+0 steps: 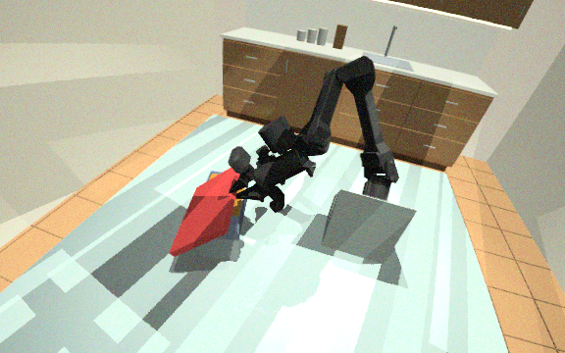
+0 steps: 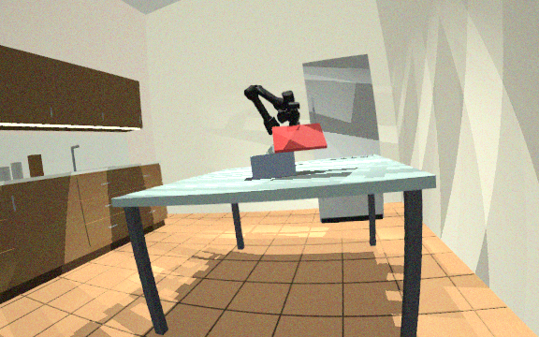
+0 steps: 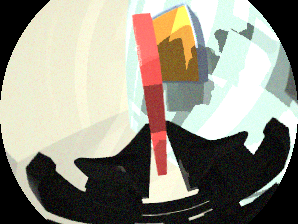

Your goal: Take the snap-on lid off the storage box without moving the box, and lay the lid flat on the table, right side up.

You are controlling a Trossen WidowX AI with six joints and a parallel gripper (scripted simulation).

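Right now the lid is 60 mm ahead of my gripper tip, 50 mm below it and 10 mm to the left of it. Round my gripper tip: storage box (170 mm below, 120 mm to the right, 80 mm ahead).
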